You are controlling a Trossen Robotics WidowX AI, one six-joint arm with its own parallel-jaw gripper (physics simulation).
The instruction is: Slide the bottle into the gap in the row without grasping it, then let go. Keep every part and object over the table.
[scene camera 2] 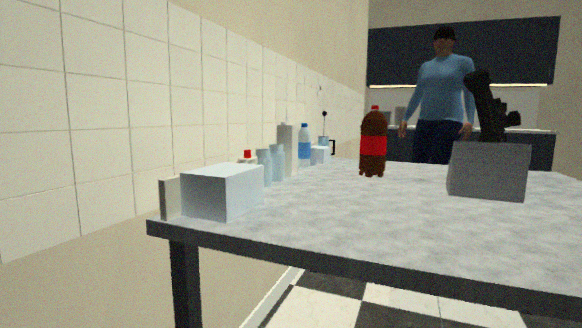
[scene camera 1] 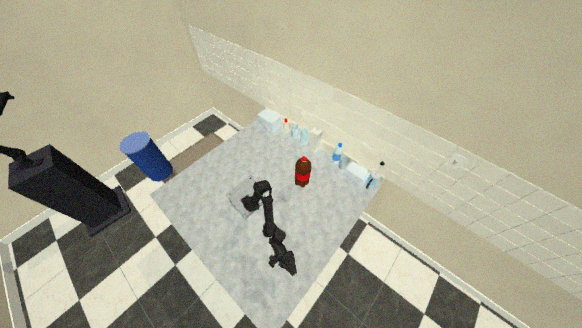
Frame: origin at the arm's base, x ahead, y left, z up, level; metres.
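Seen in the pictures: gripper, between the fingertips: [scene camera 1: 294, 274]; arm's base, origin of its link: [scene camera 2: 491, 167] [scene camera 1: 246, 200].
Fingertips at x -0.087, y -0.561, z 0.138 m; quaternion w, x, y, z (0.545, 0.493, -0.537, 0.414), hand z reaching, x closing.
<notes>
Offsets run from my fingertips to a thing's top centre. Level surfaces: height alone.
The brown bottle with a red label and red cap @(0.516 m ahead, 0.448 m left, 0.069 m up) [scene camera 1: 302, 171] [scene camera 2: 373, 145] stands upright on the table @(0.231 m down) [scene camera 1: 210, 240] [scene camera 2: 400, 220], apart from and in front of the row. In scene camera 1 the gap lies between the off-white carton @(0.842 m ahead, 0.618 m left, 0.024 m up) [scene camera 1: 315, 139] [scene camera 2: 285, 149] and the blue-capped bottle @(0.866 m ahead, 0.398 m left, 0.015 m down) [scene camera 1: 337, 152] [scene camera 2: 304, 141]. My gripper [scene camera 1: 285, 267] is open and empty, over the near part of the table, well away from the bottle and on the far side of my arm's base from the row. In scene camera 2 its fingers are too small and dark to make out.
Left of the gap stand a white box @(0.758 m ahead, 1.125 m left, 0.121 m down) [scene camera 1: 270, 120] [scene camera 2: 221, 192], a red-capped bottle @(0.810 m ahead, 0.952 m left, 0.091 m down) [scene camera 1: 286, 125] and two pale blue bottles. Right of it are a grey cylinder, a white box @(0.869 m ahead, 0.193 m left, 0.151 m down) [scene camera 1: 358, 171] and a mug. A tiled wall [scene camera 1: 320, 97] [scene camera 2: 95, 110] runs behind the row. The arm's grey base block [scene camera 2: 489, 172] stands on the table.
</notes>
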